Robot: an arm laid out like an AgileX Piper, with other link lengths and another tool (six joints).
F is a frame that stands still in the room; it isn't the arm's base.
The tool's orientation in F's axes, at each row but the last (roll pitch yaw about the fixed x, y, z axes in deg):
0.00 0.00 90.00
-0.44 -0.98 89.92
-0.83 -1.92 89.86
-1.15 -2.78 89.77
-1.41 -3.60 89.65
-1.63 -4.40 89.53
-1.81 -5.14 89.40
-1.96 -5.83 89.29
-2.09 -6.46 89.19
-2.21 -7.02 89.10
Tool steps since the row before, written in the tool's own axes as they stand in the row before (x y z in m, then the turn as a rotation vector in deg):
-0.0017 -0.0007 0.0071 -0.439 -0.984 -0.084
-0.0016 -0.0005 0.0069 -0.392 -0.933 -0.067
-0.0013 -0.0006 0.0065 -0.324 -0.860 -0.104
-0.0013 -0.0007 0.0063 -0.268 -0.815 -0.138
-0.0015 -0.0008 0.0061 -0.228 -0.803 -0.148
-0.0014 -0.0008 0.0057 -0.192 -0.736 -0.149
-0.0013 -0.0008 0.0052 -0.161 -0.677 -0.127
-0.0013 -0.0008 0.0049 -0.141 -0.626 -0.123
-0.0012 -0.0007 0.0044 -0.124 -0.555 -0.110
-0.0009 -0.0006 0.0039 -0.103 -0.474 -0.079
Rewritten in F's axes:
0.0007 -0.0017 0.0071 0.984 -0.439 -0.084
0.0004 -0.0017 0.0069 0.933 -0.392 -0.067
0.0005 -0.0015 0.0065 0.861 -0.323 -0.102
0.0006 -0.0016 0.0062 0.817 -0.265 -0.134
0.0006 -0.0019 0.0060 0.805 -0.224 -0.142
0.0006 -0.0018 0.0056 0.738 -0.188 -0.142
0.0006 -0.0018 0.0051 0.679 -0.158 -0.120
0.0006 -0.0018 0.0048 0.628 -0.138 -0.115
0.0005 -0.0017 0.0043 0.557 -0.121 -0.103
0.0004 -0.0014 0.0038 0.475 -0.102 -0.073

